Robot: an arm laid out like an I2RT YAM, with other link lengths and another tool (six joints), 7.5 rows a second.
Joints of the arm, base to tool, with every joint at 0 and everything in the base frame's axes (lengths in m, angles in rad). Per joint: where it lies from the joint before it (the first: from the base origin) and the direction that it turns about. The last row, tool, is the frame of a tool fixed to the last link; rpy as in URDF.
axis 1: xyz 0 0 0.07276 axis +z
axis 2: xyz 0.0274 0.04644 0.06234 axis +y
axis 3: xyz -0.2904 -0.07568 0 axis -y
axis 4: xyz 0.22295 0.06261 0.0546 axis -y
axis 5: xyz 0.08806 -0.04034 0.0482 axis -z
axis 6: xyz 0.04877 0 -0.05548 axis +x
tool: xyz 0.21 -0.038 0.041 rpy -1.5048 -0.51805 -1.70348
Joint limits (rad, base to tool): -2.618..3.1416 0..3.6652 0..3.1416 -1.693..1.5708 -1.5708..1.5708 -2.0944..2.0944
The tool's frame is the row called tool.
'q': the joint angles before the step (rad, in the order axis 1, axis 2, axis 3, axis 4, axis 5, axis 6). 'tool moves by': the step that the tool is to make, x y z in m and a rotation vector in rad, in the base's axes. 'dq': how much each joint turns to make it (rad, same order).
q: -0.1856, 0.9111, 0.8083, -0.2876, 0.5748, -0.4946
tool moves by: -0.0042, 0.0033, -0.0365, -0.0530, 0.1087, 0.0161
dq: 0.0100, -0.0155, -0.1024, 0.0346, 0.0234, -0.0816
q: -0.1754, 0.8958, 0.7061, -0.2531, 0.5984, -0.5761
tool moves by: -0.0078, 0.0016, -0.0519, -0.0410, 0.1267, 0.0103
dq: 0.0067, 0.0008, -0.1349, 0.0576, 0.0256, -0.0692
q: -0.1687, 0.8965, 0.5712, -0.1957, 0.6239, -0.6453
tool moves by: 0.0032, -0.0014, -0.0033, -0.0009, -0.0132, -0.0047
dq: 0.0004, 0.0172, -0.0252, 0.0529, 0.0038, 0.0045
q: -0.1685, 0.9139, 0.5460, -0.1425, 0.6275, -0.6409
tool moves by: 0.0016, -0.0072, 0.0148, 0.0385, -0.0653, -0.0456
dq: 0.0004, 0.0261, 0.0502, -0.0142, 0.0165, 0.0808
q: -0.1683, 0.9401, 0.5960, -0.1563, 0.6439, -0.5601
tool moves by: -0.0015, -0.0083, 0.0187, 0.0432, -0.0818, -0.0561
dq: 0.0012, 0.0192, 0.0594, -0.0258, 0.0239, 0.0967
